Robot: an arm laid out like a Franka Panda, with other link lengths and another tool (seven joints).
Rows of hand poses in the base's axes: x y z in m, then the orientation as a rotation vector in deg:
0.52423, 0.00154, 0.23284, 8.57, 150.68, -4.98
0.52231, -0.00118, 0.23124, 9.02, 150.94, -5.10
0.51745, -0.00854, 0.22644, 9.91, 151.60, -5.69
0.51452, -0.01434, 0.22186, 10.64, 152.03, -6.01
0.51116, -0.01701, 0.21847, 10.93, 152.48, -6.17
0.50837, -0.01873, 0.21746, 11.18, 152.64, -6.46
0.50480, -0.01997, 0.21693, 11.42, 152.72, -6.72
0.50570, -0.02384, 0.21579, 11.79, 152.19, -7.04
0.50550, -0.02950, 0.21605, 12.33, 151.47, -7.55
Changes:
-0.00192, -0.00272, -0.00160, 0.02, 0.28, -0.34
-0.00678, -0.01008, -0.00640, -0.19, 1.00, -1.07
-0.00971, -0.01588, -0.01098, -0.25, 1.48, -1.63
-0.01307, -0.01855, -0.01437, -0.27, 1.94, -1.86
-0.01586, -0.02027, -0.01538, -0.42, 2.13, -2.09
-0.01943, -0.02151, -0.01591, -0.55, 2.24, -2.30
-0.01853, -0.02538, -0.01705, -0.74, 1.75, -2.63
-0.01873, -0.03104, -0.01679, -1.06, 1.10, -3.13

